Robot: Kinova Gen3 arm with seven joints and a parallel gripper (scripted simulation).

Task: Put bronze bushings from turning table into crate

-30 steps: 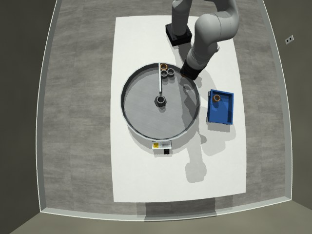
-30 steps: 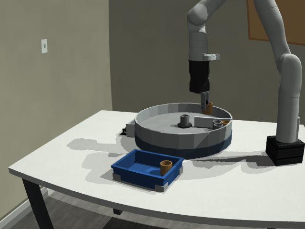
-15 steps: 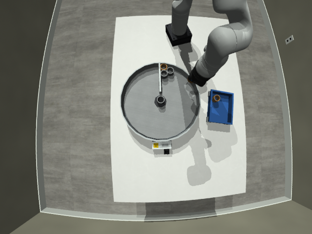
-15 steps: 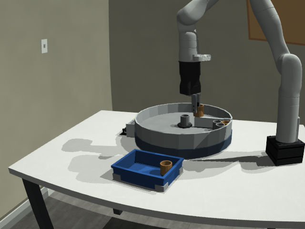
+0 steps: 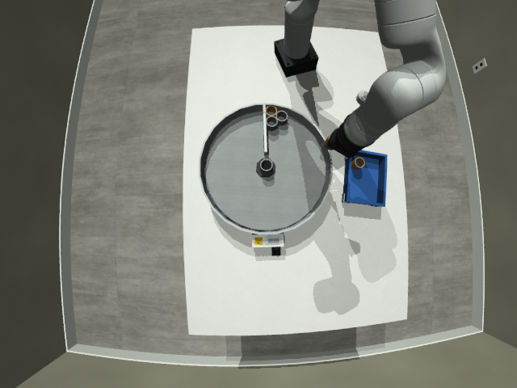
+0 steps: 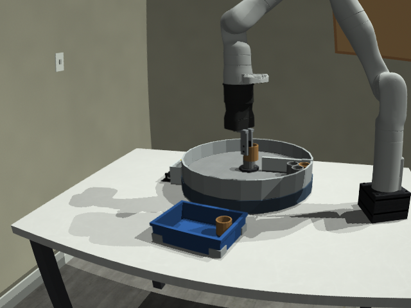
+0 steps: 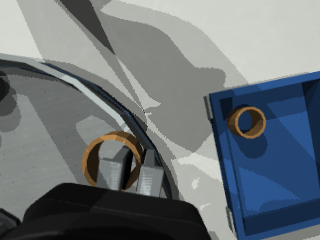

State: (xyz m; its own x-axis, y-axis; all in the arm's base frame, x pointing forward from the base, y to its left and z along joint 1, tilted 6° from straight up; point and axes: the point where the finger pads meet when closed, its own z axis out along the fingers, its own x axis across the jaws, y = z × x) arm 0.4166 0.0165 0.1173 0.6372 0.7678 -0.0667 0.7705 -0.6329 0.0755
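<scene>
Now: the blue crate 160 mm below my hand, 140 mm to the left of it and 100 mm ahead of it. The rest, counted from my hand: round turning table 210 mm to the right, 130 mm below, 10 mm ahead.
</scene>
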